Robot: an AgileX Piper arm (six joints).
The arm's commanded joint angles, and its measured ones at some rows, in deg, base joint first. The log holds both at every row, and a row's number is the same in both.
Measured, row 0: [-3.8, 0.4, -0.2, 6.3, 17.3, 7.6]
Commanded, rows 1 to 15: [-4.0, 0.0, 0.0, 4.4, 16.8, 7.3]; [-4.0, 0.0, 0.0, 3.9, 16.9, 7.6]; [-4.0, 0.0, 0.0, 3.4, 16.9, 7.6]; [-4.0, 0.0, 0.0, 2.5, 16.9, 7.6]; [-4.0, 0.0, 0.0, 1.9, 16.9, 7.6]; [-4.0, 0.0, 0.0, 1.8, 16.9, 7.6]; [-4.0, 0.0, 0.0, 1.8, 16.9, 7.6]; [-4.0, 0.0, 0.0, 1.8, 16.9, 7.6]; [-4.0, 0.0, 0.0, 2.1, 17.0, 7.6]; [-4.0, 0.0, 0.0, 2.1, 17.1, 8.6]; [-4.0, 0.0, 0.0, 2.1, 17.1, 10.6]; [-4.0, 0.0, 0.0, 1.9, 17.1, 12.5]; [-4.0, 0.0, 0.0, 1.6, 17.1, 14.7]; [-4.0, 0.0, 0.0, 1.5, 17.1, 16.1]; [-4.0, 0.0, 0.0, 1.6, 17.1, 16.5]
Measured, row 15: [-3.8, 0.4, -0.1, 2.2, 17.3, 11.8]
